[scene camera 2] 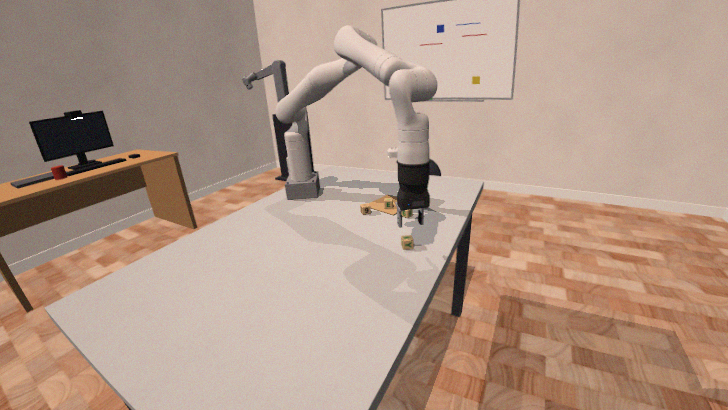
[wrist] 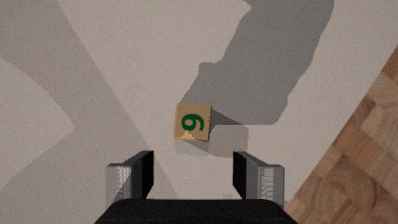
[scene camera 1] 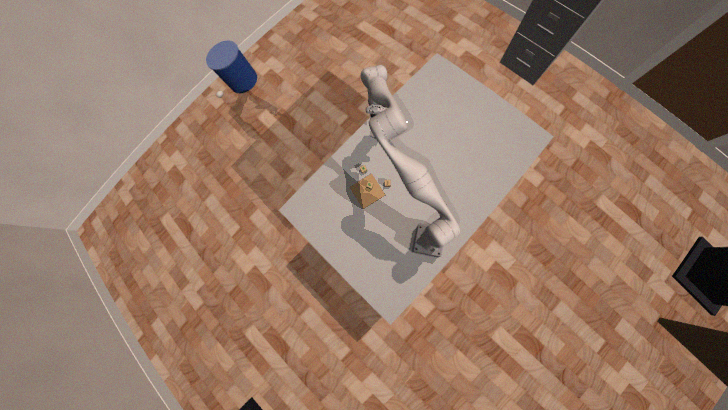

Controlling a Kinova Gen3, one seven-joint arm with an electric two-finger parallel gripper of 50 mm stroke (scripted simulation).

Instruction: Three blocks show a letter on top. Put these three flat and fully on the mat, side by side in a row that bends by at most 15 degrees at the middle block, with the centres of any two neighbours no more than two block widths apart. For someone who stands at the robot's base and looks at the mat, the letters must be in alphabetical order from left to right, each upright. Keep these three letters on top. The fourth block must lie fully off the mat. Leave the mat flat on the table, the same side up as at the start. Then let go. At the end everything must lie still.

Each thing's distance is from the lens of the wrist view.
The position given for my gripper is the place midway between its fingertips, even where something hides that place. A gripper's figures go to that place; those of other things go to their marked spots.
my gripper (wrist: 193,168): 19 cm
block (wrist: 192,122): 24 cm
